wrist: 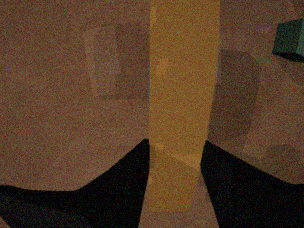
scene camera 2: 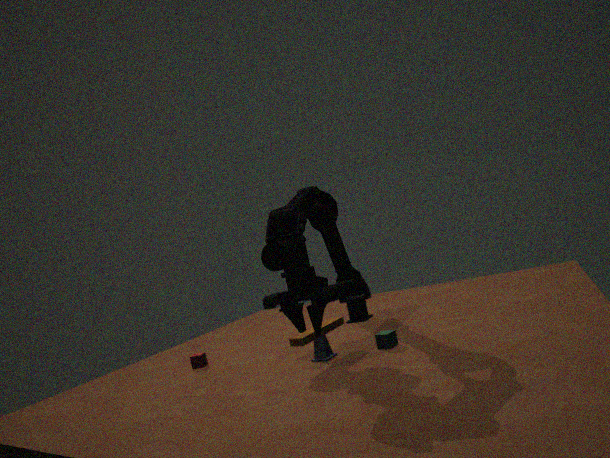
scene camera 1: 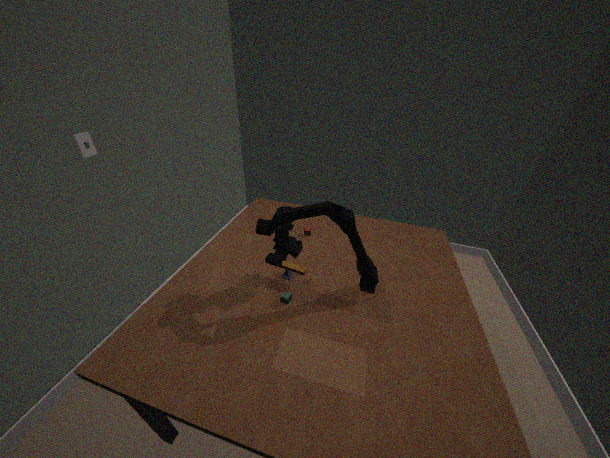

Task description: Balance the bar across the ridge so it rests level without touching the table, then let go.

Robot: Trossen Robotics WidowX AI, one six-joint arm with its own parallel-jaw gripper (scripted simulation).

Observation:
I see my gripper and a yellow bar.
My gripper shows as well in the wrist view.

